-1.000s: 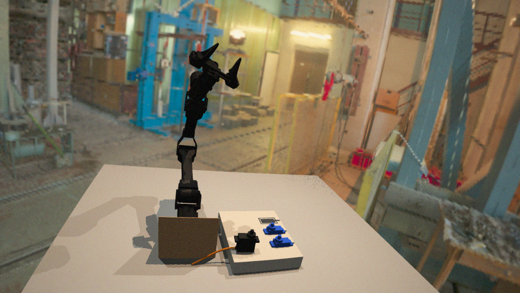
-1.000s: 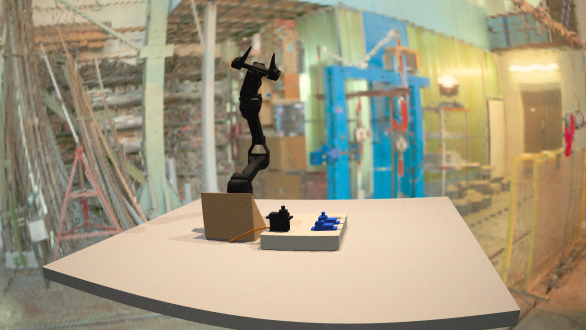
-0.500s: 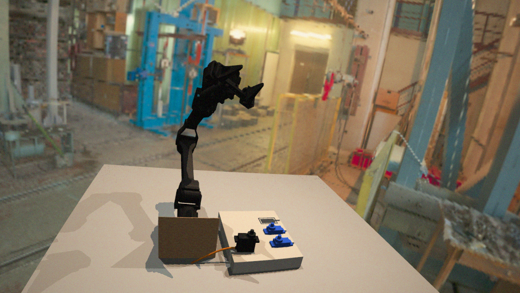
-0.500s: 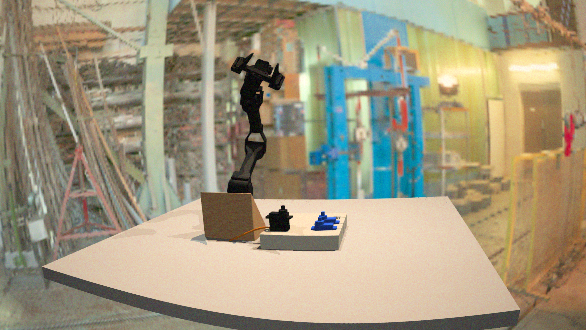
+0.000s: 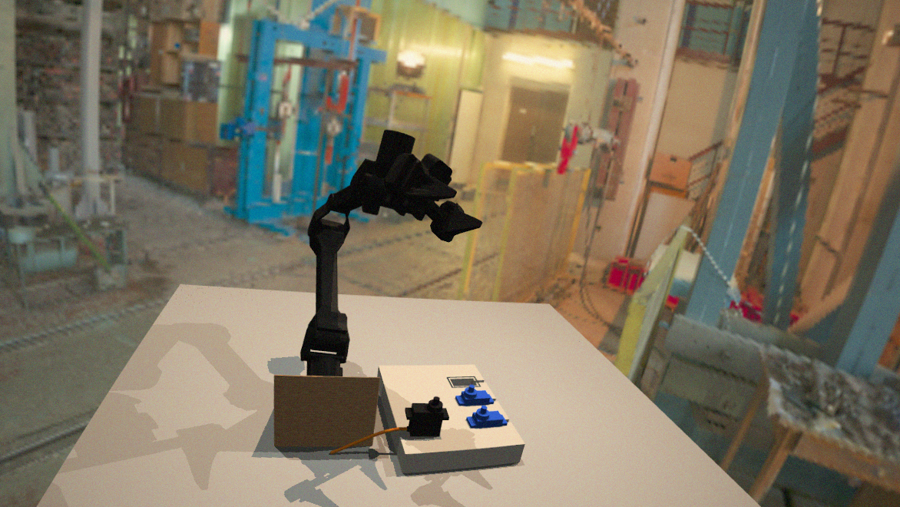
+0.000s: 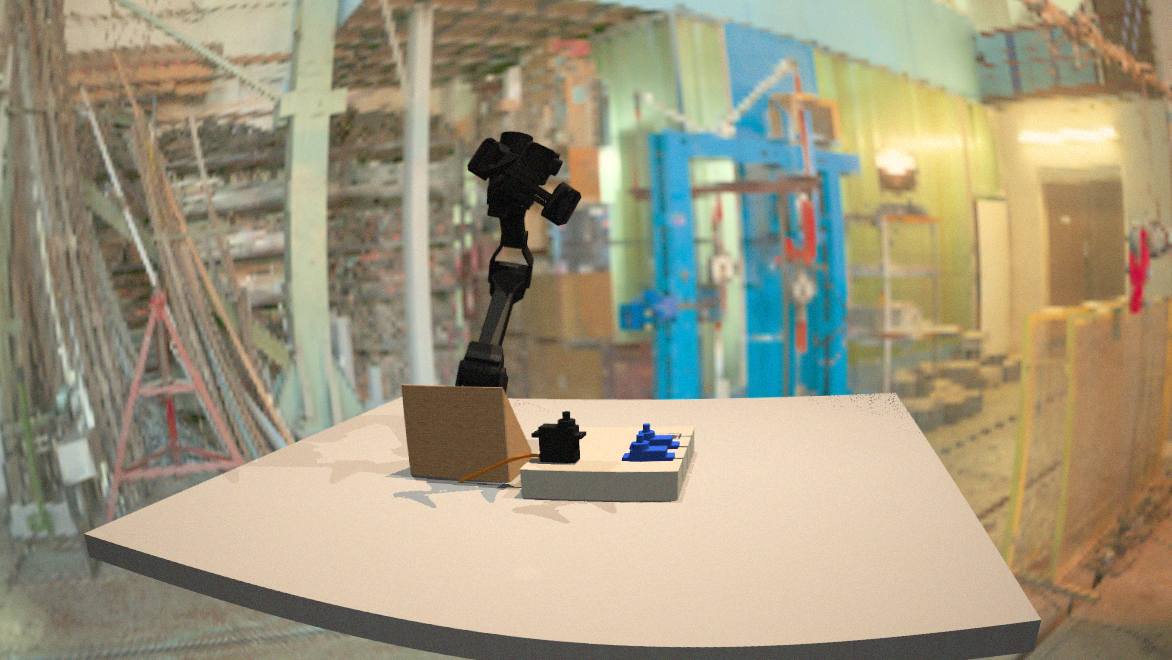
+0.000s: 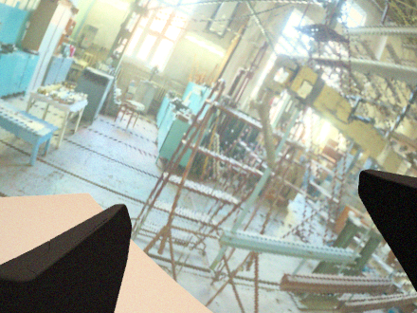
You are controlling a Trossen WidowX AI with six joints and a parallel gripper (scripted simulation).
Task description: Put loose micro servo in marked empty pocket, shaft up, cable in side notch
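Now: gripper tip 470 mm above the deck, 120 mm to the right of it and 40 mm short of it.
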